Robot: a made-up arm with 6 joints. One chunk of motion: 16 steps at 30 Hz.
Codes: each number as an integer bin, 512 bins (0 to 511) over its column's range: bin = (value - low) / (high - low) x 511, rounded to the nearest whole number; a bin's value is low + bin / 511 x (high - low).
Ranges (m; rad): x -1..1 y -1..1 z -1..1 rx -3.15..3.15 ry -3.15..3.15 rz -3.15..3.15
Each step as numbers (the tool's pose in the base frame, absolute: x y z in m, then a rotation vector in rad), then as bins.
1 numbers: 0.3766 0.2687 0.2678 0.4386 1.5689 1.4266
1 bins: 352 324 324 291 383 371
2 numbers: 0.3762 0.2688 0.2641 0.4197 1.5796 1.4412
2 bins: 352 324 323 290 384 372
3 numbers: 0.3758 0.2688 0.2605 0.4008 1.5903 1.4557
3 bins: 352 324 322 288 384 374
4 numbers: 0.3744 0.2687 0.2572 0.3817 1.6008 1.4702
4 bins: 351 324 321 286 385 375
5 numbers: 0.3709 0.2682 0.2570 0.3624 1.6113 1.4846
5 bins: 350 324 321 285 386 376
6 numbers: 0.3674 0.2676 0.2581 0.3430 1.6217 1.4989
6 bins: 349 324 321 283 387 377
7 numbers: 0.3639 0.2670 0.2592 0.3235 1.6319 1.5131
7 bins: 348 324 322 282 388 378
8 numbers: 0.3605 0.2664 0.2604 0.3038 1.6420 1.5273
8 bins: 348 324 322 280 389 379
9 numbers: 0.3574 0.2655 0.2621 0.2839 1.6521 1.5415
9 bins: 347 323 322 279 390 381
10 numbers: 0.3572 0.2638 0.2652 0.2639 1.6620 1.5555
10 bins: 347 323 323 277 390 382
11 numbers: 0.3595 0.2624 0.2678 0.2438 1.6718 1.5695
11 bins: 347 323 324 275 391 383
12 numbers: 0.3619 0.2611 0.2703 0.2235 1.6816 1.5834
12 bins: 348 322 325 274 392 384
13 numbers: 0.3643 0.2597 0.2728 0.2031 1.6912 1.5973
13 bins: 349 322 325 272 393 385
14 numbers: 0.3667 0.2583 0.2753 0.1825 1.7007 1.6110
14 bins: 349 321 326 270 393 386
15 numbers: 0.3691 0.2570 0.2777 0.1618 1.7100 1.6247
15 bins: 350 321 326 269 394 387
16 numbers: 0.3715 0.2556 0.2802 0.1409 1.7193 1.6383
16 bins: 350 321 327 267 395 388
